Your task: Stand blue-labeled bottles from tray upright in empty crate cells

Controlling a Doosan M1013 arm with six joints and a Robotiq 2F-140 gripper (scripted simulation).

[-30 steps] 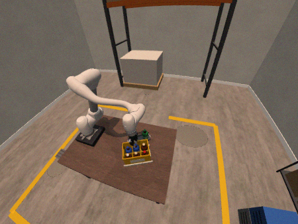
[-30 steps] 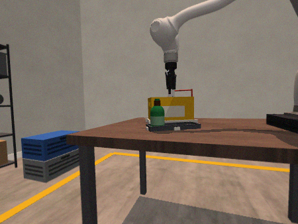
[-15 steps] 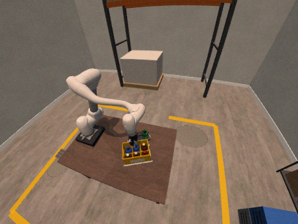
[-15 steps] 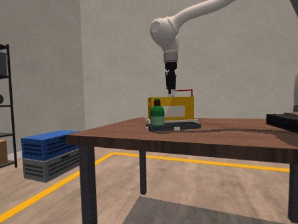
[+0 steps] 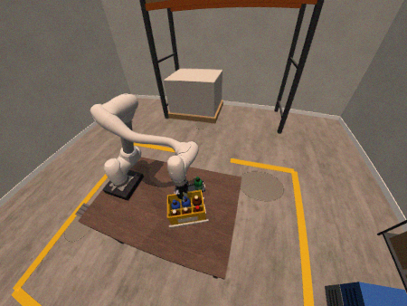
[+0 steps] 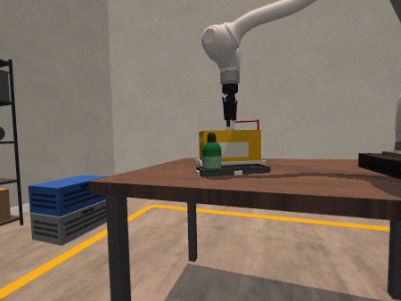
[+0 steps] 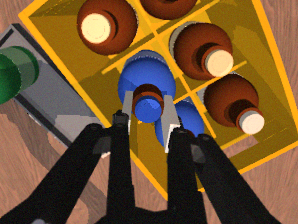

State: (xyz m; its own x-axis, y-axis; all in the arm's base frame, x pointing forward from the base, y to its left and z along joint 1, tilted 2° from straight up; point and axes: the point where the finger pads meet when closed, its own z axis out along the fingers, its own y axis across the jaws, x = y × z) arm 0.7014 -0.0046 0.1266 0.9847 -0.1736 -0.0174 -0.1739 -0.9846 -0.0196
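Now: hand 2 cm short of the yellow crate, 4 cm to the left of it and 11 cm above it. Round my hand: green-labeled bottle 2 cm ahead, 22 cm to the left, 11 cm below; tray 5 cm behind, 17 cm to the left, 18 cm below.
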